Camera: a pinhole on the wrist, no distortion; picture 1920 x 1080 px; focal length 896.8 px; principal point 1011.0 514.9 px. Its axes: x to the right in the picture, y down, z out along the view. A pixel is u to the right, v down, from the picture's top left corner.
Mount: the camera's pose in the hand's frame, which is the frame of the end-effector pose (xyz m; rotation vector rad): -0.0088 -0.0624 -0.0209 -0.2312 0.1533 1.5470
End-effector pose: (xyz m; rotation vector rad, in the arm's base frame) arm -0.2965 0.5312 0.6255 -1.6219 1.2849 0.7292
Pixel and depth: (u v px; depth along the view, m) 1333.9 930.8 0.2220
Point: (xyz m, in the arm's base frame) -0.3827 0.7325 0.6399
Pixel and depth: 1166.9 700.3 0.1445
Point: -0.2970 0.6513 0.6196
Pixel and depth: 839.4 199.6 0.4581
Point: -0.1854 0.8903 0.3404
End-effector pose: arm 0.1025 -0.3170 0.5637 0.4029 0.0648 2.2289
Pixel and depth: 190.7 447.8 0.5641
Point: 0.6249 -0.1068 1.1029
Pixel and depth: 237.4 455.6 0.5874
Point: 0.6226 -0.1213 1.1235
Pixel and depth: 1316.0 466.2 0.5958
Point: 0.0517 -0.5416 1.0963
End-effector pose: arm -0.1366 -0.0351 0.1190 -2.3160 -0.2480 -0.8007
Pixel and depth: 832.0 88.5 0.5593
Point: 0.3004 0.3490 -0.0546
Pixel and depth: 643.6 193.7 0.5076
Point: 0.1800 0.4119 -0.0310
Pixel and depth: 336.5 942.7 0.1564
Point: -0.1873 0.1737 0.0441
